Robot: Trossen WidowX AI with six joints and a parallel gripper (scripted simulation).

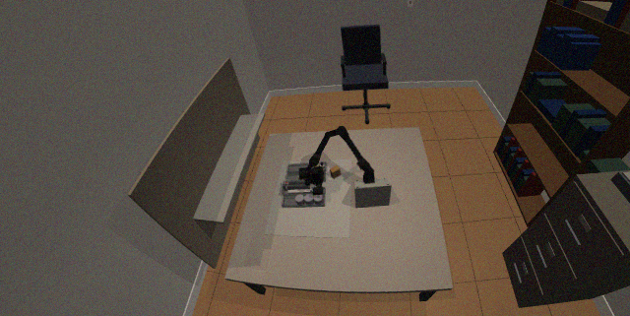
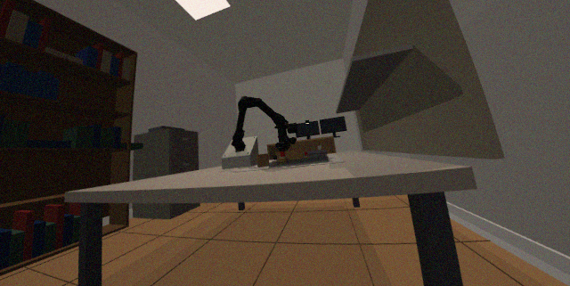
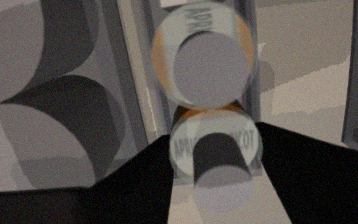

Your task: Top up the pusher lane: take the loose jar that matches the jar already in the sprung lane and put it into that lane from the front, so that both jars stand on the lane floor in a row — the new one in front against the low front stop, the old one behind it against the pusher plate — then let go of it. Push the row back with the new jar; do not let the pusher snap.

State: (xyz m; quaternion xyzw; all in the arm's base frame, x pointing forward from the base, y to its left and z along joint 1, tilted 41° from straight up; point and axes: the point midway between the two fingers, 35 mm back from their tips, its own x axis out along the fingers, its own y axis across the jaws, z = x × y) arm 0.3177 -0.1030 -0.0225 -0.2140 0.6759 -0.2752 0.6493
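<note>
My gripper tip is 14 cm short of the grey lane unit, 3 cm to the left of it and 1 cm above it. Round my gripper tip: brown block 13 cm to the right, 11 cm behind, 1 cm above.
</note>
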